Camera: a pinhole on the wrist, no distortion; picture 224 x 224 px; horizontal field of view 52.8 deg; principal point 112.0 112.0 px. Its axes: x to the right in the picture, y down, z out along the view. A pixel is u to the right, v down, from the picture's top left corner.
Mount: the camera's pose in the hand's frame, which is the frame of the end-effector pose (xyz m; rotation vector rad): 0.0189 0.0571 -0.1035 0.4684 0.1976 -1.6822
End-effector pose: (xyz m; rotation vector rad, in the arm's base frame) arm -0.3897 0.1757 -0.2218 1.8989 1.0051 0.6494
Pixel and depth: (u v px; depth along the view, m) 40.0 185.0 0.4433
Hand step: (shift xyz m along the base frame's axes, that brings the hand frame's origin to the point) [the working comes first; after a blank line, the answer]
In the camera's frame: -0.1415 0.1434 0.4433

0.3220 -0.0906 -0.1885
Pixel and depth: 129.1 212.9 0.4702
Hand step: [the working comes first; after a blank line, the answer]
In the camera's frame: 0.0356 0.2103 0.4702

0.2439 0.0171 -0.3258
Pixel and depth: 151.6 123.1 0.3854
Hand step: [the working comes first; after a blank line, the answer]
In the camera's frame: 0.0676 0.0190 0.3854

0.0785 -0.0880 -0.2458
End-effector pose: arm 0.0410 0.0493 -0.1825 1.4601 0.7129 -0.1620
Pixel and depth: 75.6 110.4 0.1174
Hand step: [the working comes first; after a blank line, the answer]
In the camera's frame: -0.0189 -0.0008 0.1174

0.0161 -0.0061 0.0251
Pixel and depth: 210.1 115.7 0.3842
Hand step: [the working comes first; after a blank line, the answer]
In the camera's frame: 0.1670 0.0063 0.3842

-0.1178 -0.2188 -0.1815
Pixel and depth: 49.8 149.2 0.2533
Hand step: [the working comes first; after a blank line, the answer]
In the camera's frame: -0.0698 0.0418 0.2533

0.0761 -0.1416 -0.0055
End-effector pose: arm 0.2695 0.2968 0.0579 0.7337 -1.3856 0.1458
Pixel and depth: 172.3 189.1 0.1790
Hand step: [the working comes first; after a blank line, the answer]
In the camera's frame: 0.0478 0.0612 0.1790

0.0032 -0.0892 0.0111
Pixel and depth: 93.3 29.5 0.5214
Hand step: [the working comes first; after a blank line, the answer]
In the camera's frame: -0.0432 -0.1907 0.5214

-0.3187 -0.1700 -0.2696
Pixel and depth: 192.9 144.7 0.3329
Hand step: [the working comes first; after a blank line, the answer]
In the camera's frame: 0.1194 0.0482 0.3329

-0.0354 -0.2270 -0.0810
